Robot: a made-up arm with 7 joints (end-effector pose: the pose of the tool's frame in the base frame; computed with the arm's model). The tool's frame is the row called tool. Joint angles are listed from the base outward.
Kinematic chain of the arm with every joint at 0, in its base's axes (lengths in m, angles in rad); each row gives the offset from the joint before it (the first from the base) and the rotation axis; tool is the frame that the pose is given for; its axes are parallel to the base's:
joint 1: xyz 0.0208 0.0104 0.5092 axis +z
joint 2: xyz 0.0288 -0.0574 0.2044 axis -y
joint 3: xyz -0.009 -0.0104 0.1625 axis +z
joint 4: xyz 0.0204 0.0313 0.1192 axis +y
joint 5: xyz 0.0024 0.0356 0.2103 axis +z
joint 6: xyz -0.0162 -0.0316 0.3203 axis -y
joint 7: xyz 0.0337 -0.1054 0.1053 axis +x
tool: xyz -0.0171 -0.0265 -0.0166
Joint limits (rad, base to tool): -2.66..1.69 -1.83..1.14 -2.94..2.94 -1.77..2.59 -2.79..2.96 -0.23..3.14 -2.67..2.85
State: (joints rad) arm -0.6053 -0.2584 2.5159 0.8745 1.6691 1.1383 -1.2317
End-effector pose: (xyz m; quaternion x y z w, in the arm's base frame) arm -0.0374 0.4281 1.3458 0.4332 -0.1038 0.8499 0.2816
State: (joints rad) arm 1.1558 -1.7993 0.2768 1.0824 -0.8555 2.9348 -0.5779
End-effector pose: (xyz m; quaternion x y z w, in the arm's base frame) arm 0.2330 0.5383 0.2753 -0.1032 -0.2785 0.7668 0.5691
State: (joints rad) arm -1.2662 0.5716 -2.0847 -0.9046 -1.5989 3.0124 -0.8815
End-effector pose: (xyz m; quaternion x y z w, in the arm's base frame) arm 0.2567 0.0273 1.2204 0.2700 -0.6712 -0.3756 0.5792
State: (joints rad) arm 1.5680 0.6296 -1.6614 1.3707 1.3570 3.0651 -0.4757
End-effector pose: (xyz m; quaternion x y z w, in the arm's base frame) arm 0.5582 -0.1358 0.8496 0.5102 -0.3054 -0.6601 0.4590
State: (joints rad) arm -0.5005 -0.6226 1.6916 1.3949 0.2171 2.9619 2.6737
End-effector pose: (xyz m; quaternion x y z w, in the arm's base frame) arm 0.4092 0.2211 1.0319 -0.7896 -0.0300 -0.4080 0.4574
